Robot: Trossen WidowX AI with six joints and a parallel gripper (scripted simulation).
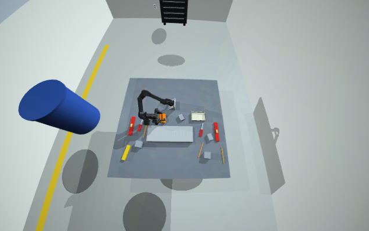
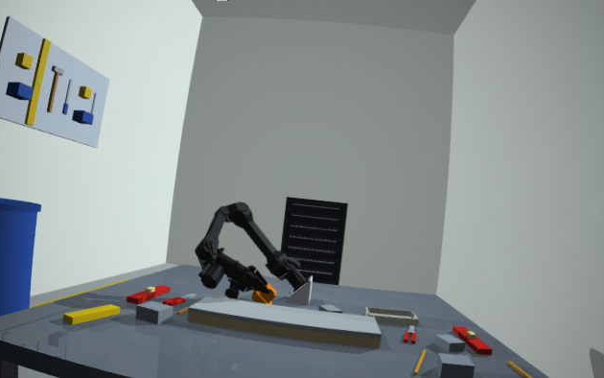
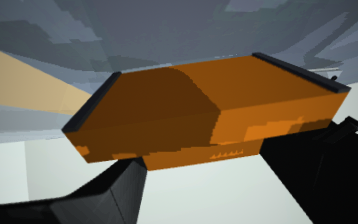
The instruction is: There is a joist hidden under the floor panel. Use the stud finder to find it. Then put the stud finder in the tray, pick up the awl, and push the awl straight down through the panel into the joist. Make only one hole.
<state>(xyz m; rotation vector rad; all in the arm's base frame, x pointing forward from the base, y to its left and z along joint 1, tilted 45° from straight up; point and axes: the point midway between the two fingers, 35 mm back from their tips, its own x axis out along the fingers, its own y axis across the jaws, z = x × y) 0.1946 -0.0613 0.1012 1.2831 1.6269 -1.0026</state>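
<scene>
The orange stud finder lies 1 cm below my gripper tip and 1 cm ahead of it. Round my gripper tip: awl 14 cm to the right, 6 cm below, 2 cm ahead; tray 42 cm to the left, 6 cm behind, 5 cm below; yellow bar 43 cm ahead, 37 cm to the right, 5 cm below.
</scene>
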